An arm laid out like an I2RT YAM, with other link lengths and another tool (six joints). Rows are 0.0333 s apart.
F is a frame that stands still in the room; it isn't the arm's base.
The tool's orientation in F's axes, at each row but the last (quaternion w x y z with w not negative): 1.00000, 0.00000, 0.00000, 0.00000; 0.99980, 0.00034, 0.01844, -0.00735; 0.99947, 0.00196, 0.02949, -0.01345; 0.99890, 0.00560, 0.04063, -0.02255; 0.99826, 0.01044, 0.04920, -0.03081; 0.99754, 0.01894, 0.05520, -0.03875; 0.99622, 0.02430, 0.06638, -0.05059
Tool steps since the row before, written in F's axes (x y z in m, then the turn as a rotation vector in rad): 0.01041, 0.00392, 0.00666, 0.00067, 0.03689, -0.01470; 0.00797, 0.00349, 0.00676, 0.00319, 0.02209, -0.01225; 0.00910, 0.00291, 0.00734, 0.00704, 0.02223, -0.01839; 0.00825, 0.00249, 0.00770, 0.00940, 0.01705, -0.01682; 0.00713, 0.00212, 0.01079, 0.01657, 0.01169, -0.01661; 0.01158, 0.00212, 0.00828, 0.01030, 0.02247, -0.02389; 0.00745, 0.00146, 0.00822, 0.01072, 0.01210, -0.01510
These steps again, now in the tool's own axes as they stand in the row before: 0.01041, 0.00392, 0.00666, 0.00067, 0.03689, -0.01470; 0.00766, 0.00361, 0.00705, 0.00331, 0.02213, -0.01215; 0.00857, 0.00318, 0.00785, 0.00752, 0.02235, -0.01805; 0.00748, 0.00293, 0.00831, 0.00997, 0.01730, -0.01622; 0.00589, 0.00275, 0.01138, 0.01739, 0.01241, -0.01519; 0.01039, 0.00331, 0.00939, 0.01118, 0.02240, -0.02355; 0.00610, 0.00257, 0.00902, 0.01142, 0.01251, -0.01422
